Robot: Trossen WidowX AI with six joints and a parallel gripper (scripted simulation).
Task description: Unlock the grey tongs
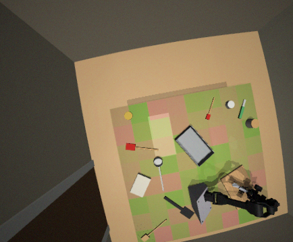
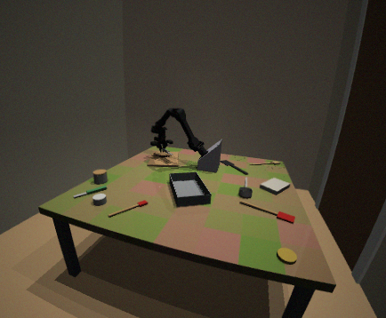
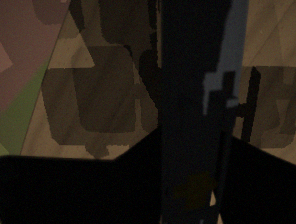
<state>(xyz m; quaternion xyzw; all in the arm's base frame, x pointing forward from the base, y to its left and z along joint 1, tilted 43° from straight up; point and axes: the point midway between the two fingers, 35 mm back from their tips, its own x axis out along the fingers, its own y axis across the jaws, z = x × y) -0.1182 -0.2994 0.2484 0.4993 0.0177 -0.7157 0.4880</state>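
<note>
The yellow lock piece lies 40 mm above my gripper tip. Round my gripper tip: wooden board (50 mm below, 30 mm to the left, 10 mm ahead); roasting tin (520 mm ahead, 360 mm to the left, 30 mm below); black spatula (610 mm to the left, 50 mm below).
</note>
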